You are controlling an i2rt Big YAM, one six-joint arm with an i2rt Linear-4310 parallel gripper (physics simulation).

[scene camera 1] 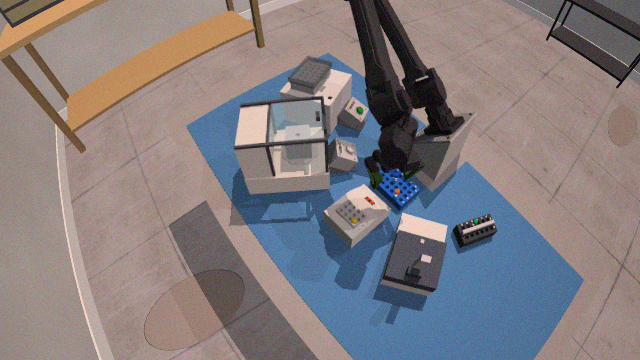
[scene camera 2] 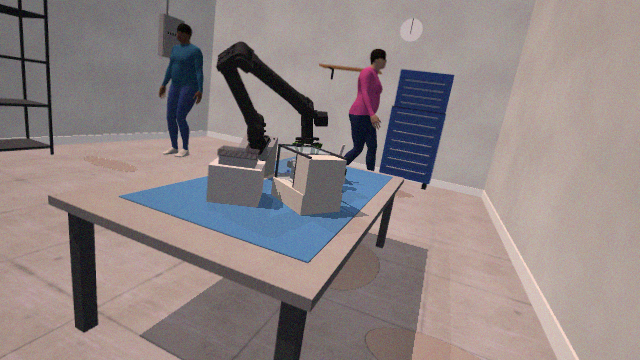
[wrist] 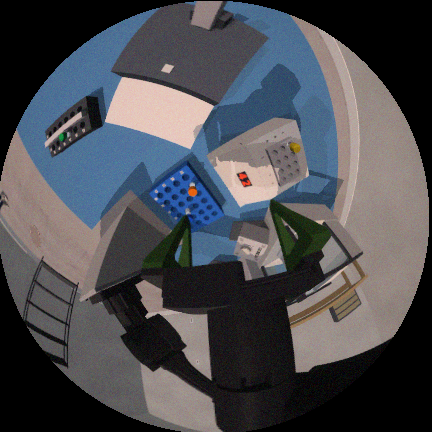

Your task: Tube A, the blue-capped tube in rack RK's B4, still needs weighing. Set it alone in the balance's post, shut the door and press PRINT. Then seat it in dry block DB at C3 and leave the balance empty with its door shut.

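Places are measured from the arm's base along level axes (x left, y down, z back), in millimetres.
Pixels of known places: gripper, between the fingertips: [scene camera 1: 389, 183] [wrist: 228, 210]; arm's base, origin of its link: [scene camera 1: 445, 128] [scene camera 2: 258, 144] [wrist: 114, 285].
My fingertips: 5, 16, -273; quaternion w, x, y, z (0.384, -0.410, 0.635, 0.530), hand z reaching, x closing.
For each thing: its middle in the pictures, then the offset to it from my fingertips, as dx, dy, dz. "spot": a spot on its surface instead.
- Blue rack RK, middle of its body: [wrist: 188, 200] [scene camera 1: 395, 186] -18, +112, +70
- blue-capped tube A, middle of its body: [scene camera 1: 395, 179] -28, +96, +80
- balance, middle of its body: [scene camera 1: 300, 142] [wrist: 298, 256] [scene camera 2: 302, 173] -268, +15, -78
- Dry block DB, middle of its body: [wrist: 262, 163] [scene camera 1: 358, 212] -25, +92, -82
- orange-capped tube, middle of its body: [wrist: 191, 185] [scene camera 1: 396, 195] +9, +95, +41
- dark-lidded device, a spot on its surface: [wrist: 185, 55] spot: +170, +47, -62
- black rack, middle of its body: [wrist: 68, 127] [scene camera 1: 476, 229] +264, +103, +142
Blue rack RK [scene camera 1: 406, 196] [wrist: 165, 194] holds the blue-capped tube A [scene camera 1: 396, 174] near its arm-side end; in the wrist view a fingertip mostly hides the cap. My gripper [scene camera 1: 390, 182] [wrist: 228, 210] is open and empty, low over that end of the rack, with one fingertip beside the blue cap. It is partly hidden behind the balance in scene view 2. The balance [scene camera 1: 252, 125] [scene camera 2: 325, 185] has a glass chamber with no tube visible in it; I cannot tell its door's state. Dry block DB [scene camera 1: 370, 212] [wrist: 255, 192] has a red display and a yellow-capped tube.
An orange-capped tube [scene camera 1: 397, 191] [wrist: 192, 191] stands in the rack. A dark-lidded device [scene camera 1: 415, 260] [wrist: 185, 55] and a black rack [scene camera 1: 475, 231] [wrist: 75, 125] with a green-capped tube are nearby. Two button boxes [scene camera 1: 344, 155] [scene camera 1: 354, 115] stand by the balance.
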